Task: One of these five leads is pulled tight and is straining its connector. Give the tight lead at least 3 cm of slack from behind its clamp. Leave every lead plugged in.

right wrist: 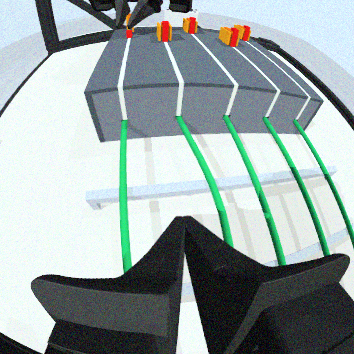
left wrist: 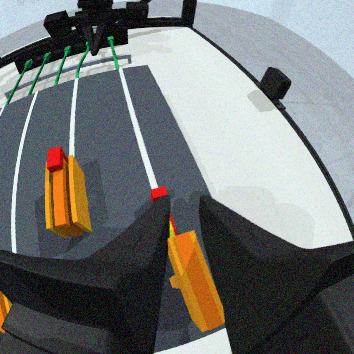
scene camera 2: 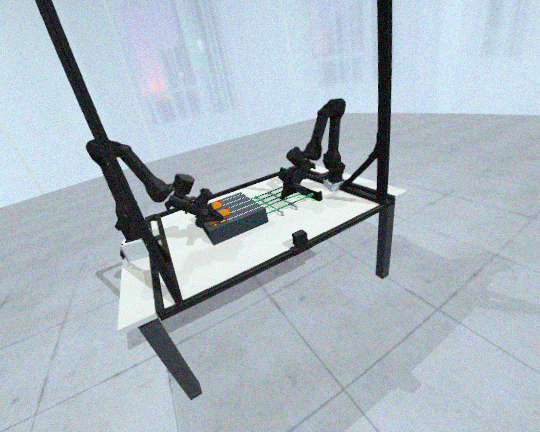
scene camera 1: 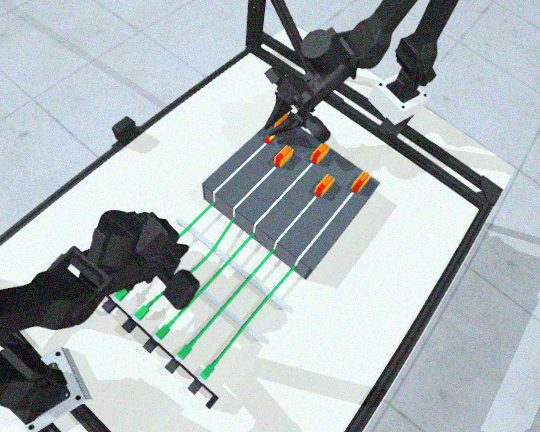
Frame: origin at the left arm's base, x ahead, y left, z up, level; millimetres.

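Seen in the pictures: left gripper, between the fingertips: (right wrist: 122,27) (left wrist: 184,203) (scene camera 2: 223,218) (scene camera 1: 267,132); right gripper, between the fingertips: (right wrist: 182,222) (left wrist: 93,54) (scene camera 2: 280,199) (scene camera 1: 187,247); left arm's base, origin of its link: (scene camera 2: 135,237) (scene camera 1: 402,90); right arm's base, origin of its link: (scene camera 2: 335,180) (scene camera 1: 45,389).
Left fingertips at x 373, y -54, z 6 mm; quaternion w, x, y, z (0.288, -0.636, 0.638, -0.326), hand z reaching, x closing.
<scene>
Pixels of each thing's top centre, then the offset from my left fingertips to it. "*": a spot on its surface instead.
- outermost lead, a spot on its surface: (right wrist: 124,190) * 242 mm ahead, 83 mm left, 56 mm down
- neighbouring lead, a spot on its surface: (right wrist: 212,185) (scene camera 1: 211,249) * 226 mm ahead, 147 mm left, 56 mm down
- outermost lead's orange clamp, centre of its top: (left wrist: 198,282) (scene camera 1: 282,119) 38 mm back, 1 mm right, 17 mm up
- black rail, a spot on its surface: (scene camera 1: 172,366) * 393 mm ahead, 294 mm left, 51 mm down
Five leads run white over the grey block (scene camera 1: 282,220) (right wrist: 150,65), then green to green connectors at a black rail. The outermost lead (scene camera 1: 199,218) (right wrist: 124,190) looks straight in the right wrist view; the neighbouring lead (scene camera 1: 216,244) (right wrist: 212,185) bends. My left gripper (left wrist: 184,203) is shut on the outermost lead's orange clamp (scene camera 1: 281,120) (left wrist: 196,280), whose red block (scene camera 1: 268,140) (left wrist: 159,193) sits just ahead of the fingers. My right gripper (right wrist: 182,222) (left wrist: 93,54) is shut and empty, above the green leads between the outermost and its neighbour. Its fingertips are hard to make out in scene camera 1.
Other orange clamps with red blocks (scene camera 1: 283,157) (scene camera 1: 320,154) (scene camera 1: 324,186) (scene camera 1: 360,182) stand on the block. The black rail (scene camera 1: 172,366) lies at the connector end. A pale low bar (scene camera 1: 270,295) (right wrist: 150,188) crosses under the green leads. A black frame edges the table.
</scene>
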